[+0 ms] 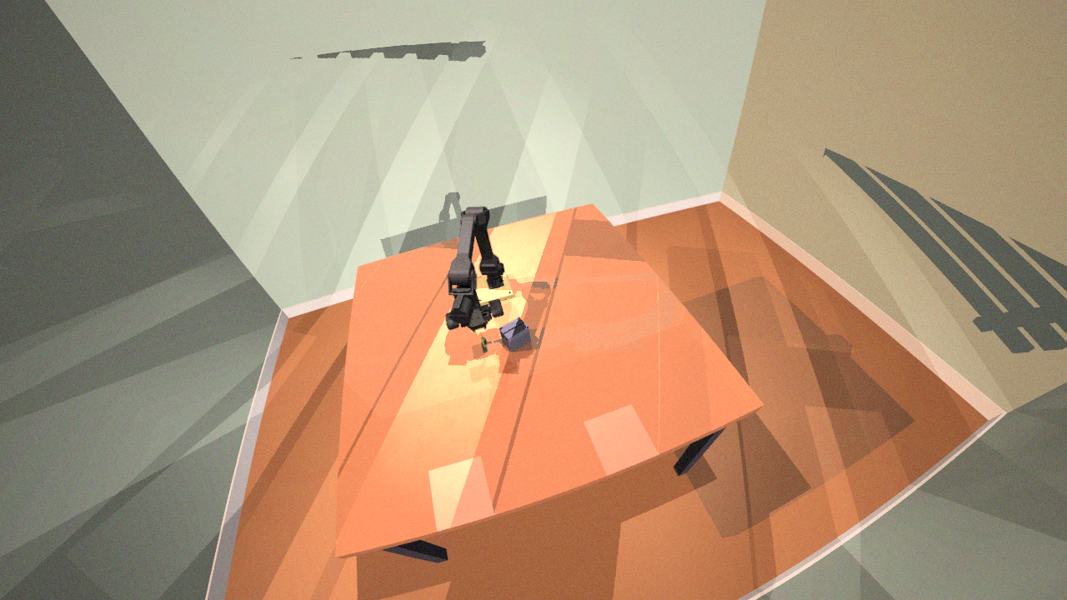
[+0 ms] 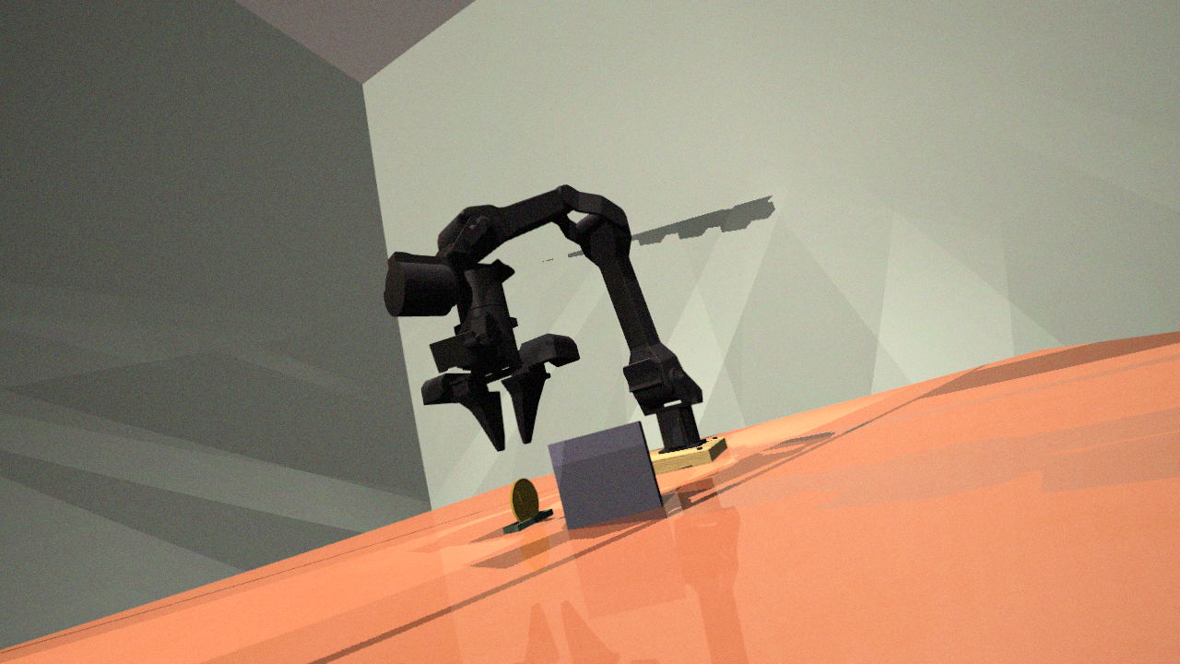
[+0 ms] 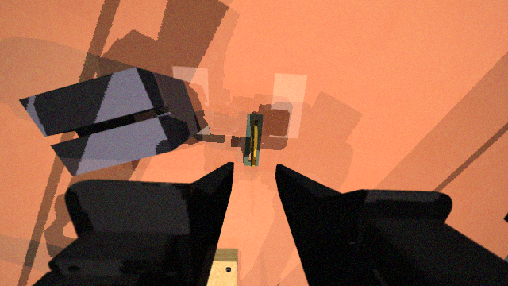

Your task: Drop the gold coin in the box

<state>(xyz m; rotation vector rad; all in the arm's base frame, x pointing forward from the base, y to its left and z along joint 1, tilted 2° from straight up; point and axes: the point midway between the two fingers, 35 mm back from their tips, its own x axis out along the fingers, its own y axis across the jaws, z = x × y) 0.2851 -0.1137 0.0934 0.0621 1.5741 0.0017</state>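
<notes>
Right now my gripper tip is 60 mm above the coin.
</notes>
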